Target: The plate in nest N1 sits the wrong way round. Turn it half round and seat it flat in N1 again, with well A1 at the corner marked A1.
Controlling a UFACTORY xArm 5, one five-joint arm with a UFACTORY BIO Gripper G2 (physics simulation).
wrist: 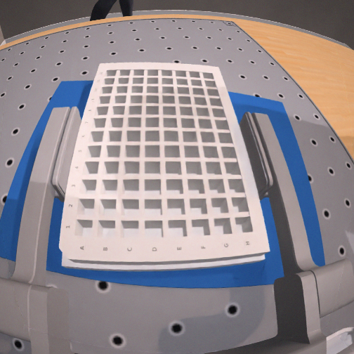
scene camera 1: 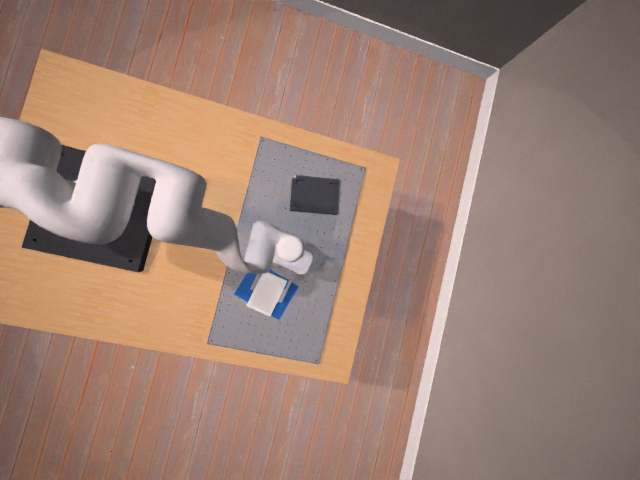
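A white well plate [scene camera 1: 267, 293] [wrist: 162, 145] lies over a blue nest base [scene camera 1: 244, 289] [wrist: 290, 150]. In the wrist view, its letters A to H run along the near edge and its numbers up the left side, so well A1 is at the near left corner. My gripper [scene camera 1: 269, 287] [wrist: 161, 152] is shut on the plate, one finger along the A side and one along the H side. The plate looks level. Whether its underside touches the nest is hidden, and no A1 corner mark can be made out on the nest.
A dark rectangular nest or tray [scene camera 1: 314, 195] sits on the same grey perforated board [scene camera 1: 279, 335] [wrist: 135, 310], farther up in the scene view. The board lies on a wooden table [scene camera 1: 191, 320] [wrist: 305, 65]. The arm reaches in from the left, above a black base plate [scene camera 1: 87, 253].
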